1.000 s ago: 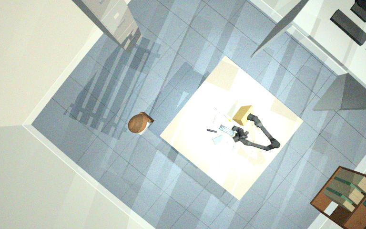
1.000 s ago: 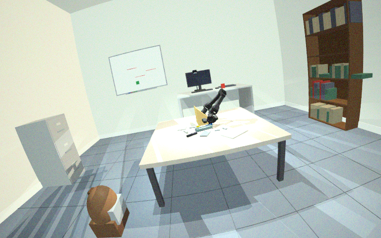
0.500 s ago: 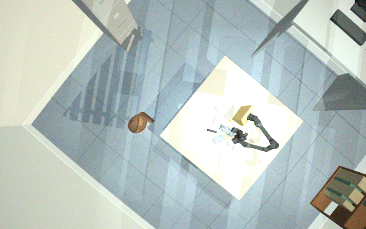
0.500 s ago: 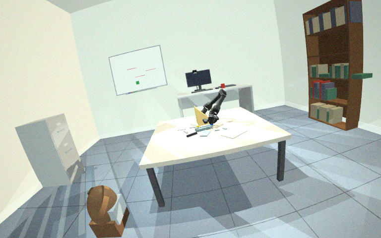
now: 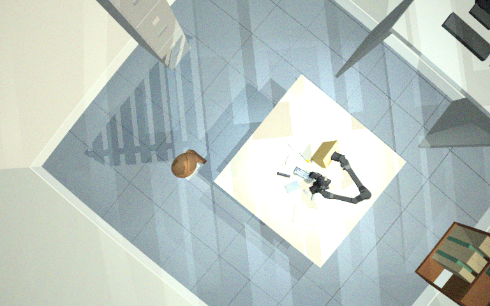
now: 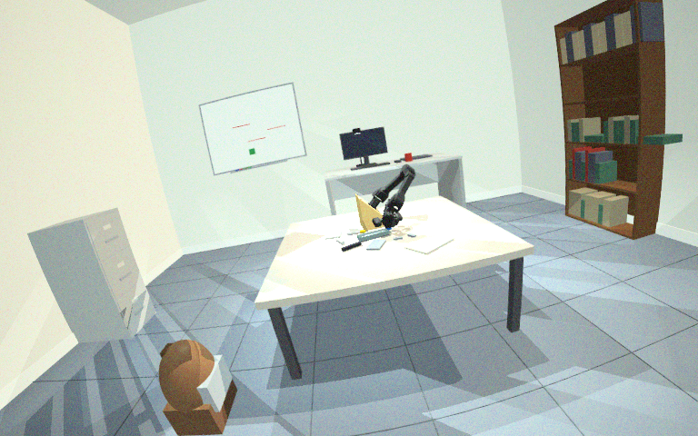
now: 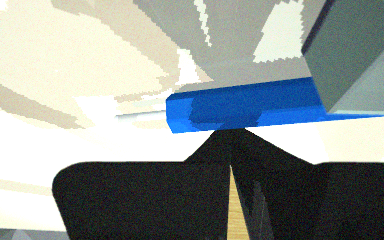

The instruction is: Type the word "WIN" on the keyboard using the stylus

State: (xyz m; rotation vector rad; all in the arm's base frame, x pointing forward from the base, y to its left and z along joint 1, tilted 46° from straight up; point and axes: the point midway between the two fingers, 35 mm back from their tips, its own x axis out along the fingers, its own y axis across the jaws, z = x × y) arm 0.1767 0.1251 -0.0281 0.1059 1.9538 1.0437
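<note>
Now: gripper tip 2 cm to the right of the blue stylus and 1 cm short of it. The rest, counted from my gripper tip: W key: 9 cm ahead, 5 cm to the right, 1 cm above; small block: 21 cm ahead, 4 cm to the left; yellow-tipped marker: 18 cm to the right, 2 cm behind.
</note>
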